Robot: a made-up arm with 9 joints.
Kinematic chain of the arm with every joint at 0, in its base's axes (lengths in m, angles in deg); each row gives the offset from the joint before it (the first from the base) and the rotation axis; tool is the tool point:
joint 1: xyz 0 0 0.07 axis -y
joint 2: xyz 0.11 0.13 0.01 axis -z
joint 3: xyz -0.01 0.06 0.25 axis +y
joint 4: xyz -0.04 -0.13 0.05 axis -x
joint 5: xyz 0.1 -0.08 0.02 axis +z
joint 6: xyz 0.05 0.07 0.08 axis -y
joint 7: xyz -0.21 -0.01 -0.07 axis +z
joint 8: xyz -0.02 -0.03 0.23 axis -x
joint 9: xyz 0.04 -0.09 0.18 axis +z
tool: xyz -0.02 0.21 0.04
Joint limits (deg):
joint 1: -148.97..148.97
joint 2: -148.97..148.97
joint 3: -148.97..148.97
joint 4: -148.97..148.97
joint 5: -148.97..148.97
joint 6: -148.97..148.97
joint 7: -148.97..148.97
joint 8: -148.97..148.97
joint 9: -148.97..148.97
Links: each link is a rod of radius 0.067 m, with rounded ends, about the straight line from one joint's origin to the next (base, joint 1, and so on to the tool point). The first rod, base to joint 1, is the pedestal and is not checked.
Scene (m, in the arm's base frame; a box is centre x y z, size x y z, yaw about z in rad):
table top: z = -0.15
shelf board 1: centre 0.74 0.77 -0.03 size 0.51 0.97 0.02 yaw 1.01
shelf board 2: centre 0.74 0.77 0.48 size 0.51 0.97 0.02 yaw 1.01
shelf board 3: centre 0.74 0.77 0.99 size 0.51 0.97 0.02 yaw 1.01
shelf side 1: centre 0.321 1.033 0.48 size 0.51 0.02 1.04 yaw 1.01
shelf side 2: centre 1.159 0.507 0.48 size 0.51 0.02 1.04 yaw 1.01
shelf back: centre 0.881 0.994 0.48 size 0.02 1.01 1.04 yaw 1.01
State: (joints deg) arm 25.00 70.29 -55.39 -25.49 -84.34 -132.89 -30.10 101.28 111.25
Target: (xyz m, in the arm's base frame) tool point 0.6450 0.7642 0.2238
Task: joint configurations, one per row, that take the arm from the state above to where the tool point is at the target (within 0.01 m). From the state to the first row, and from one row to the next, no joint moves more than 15 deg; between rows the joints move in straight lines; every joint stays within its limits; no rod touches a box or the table.
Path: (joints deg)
1: 26.56 74.58 -64.85 -25.26 -79.70 -119.86 -27.35 104.26 102.48
2: 28.11 78.87 -74.31 -25.02 -75.06 -106.82 -24.59 107.24 93.72
3: 29.67 83.15 -83.77 -24.79 -70.41 -93.79 -21.84 110.22 84.95
4: 31.23 87.44 -93.24 -24.56 -65.77 -80.76 -19.09 113.19 76.18
5: 18.21 94.92 -100.73 -10.27 -63.83 -73.41 -15.34 122.42 67.73
6: 5.20 102.39 -108.22 4.01 -61.88 -66.05 -11.59 131.64 59.28
7: -7.81 109.86 -115.71 18.30 -59.93 -58.70 -7.84 140.86 50.83
8: -16.73 114.41 -112.23 18.40 -63.90 -67.96 -7.16 133.80 62.27
9: -25.65 118.97 -108.76 18.49 -67.86 -77.21 -6.48 126.74 73.70
10: -34.57 123.52 -105.28 18.59 -71.83 -86.47 -5.80 119.68 85.14
11: -43.49 128.07 -101.81 18.69 -75.79 -95.72 -5.12 112.62 96.58

